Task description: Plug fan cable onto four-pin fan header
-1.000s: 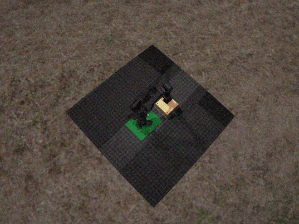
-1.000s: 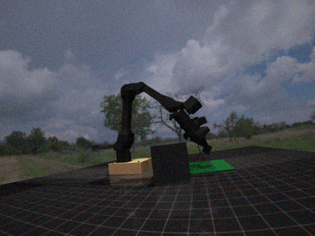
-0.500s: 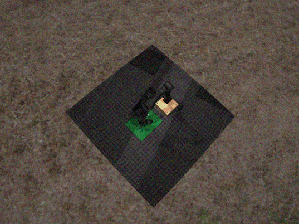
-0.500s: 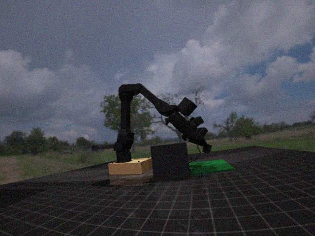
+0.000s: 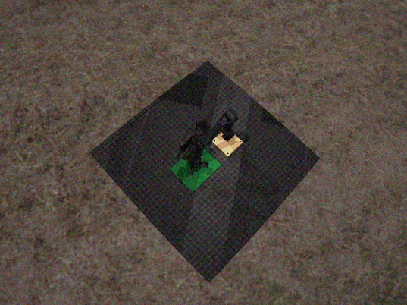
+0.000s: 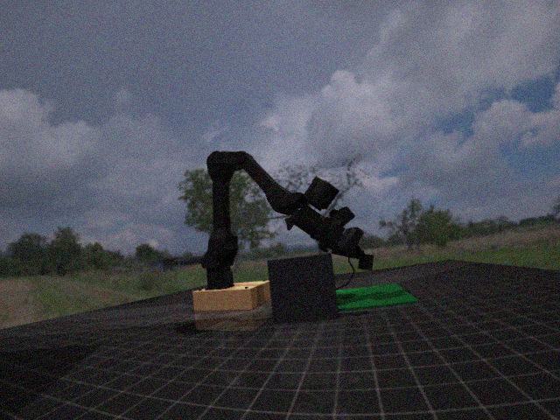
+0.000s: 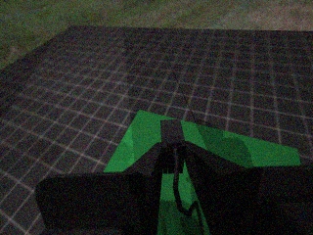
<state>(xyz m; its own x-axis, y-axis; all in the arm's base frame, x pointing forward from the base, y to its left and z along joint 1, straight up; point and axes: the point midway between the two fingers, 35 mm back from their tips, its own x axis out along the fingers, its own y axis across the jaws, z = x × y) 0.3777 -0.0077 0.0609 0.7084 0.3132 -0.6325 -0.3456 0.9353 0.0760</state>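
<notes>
Right now my gripper tip is 7 cm past the green board, 2 cm to the left of it and 11 cm above it. Also, from my gripper tip: pale four-pin fan header (15 cm behind, 5 cm to the right, 9 cm below); then black fan plug (1 cm below); then black fan (14 cm behind, 18 cm to the right, 3 cm below).
</notes>
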